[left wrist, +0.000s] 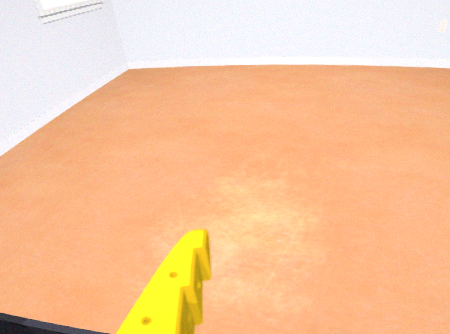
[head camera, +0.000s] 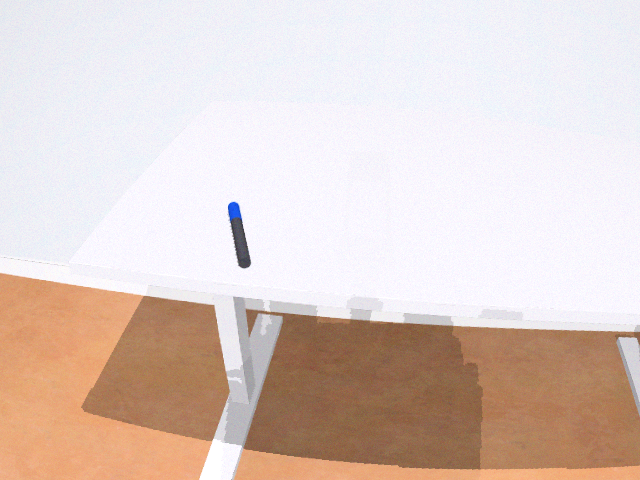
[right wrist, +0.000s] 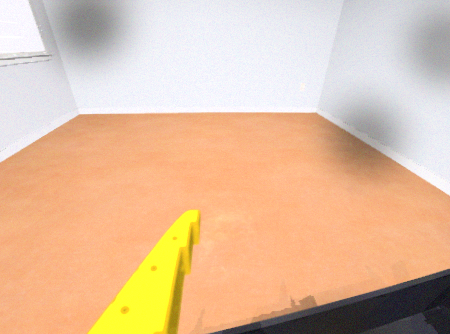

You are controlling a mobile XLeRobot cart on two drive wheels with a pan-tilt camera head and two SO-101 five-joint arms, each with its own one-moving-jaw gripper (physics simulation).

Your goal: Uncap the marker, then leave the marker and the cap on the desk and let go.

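Frame: origin at the left arm's base, x ahead, y left, z up, level; millimetres.
Where they show: left hand, tool point: (left wrist: 208,247); right hand, tool point: (right wrist: 199,222).
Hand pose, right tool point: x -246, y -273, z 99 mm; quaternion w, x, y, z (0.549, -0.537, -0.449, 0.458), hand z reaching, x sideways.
Things, the pixels of their top centre, and the offset from my right tool point. "pt": a spot on its surface instead. Level surfaces: height alone.
- marker, top centre: (head camera: 238,228) 1007 mm ahead, 278 mm left, 135 mm down
- blue cap, top centre: (head camera: 234,209) 1064 mm ahead, 294 mm left, 134 mm down
- white desk, surface height: 154 mm down
- white desk leg, surface spot: (head camera: 230,346) pt 1251 mm ahead, 382 mm left, 627 mm down
- orange floor, surface height: 874 mm down
A marker (head camera: 240,241) with a dark grey barrel and a blue cap (head camera: 234,209) on its far end lies on the white desk (head camera: 413,206), left of centre in the head view. Its dark end points toward the desk's front edge. My left gripper (left wrist: 199,250) is open: one notched yellow jaw shows, over the floor. My right gripper (right wrist: 192,227) is open in the same way, with one notched yellow jaw showing over the floor. Neither gripper shows in the head view, and both are away from the marker. The marker and cap do not show in the wrist views.
The desk's front edge runs across the head view below the marker. A white desk leg (head camera: 230,346) stands below it on the left, and part of another leg (head camera: 628,356) shows at the right. Both wrist views show orange floor (left wrist: 300,150) (right wrist: 200,160) and pale walls.
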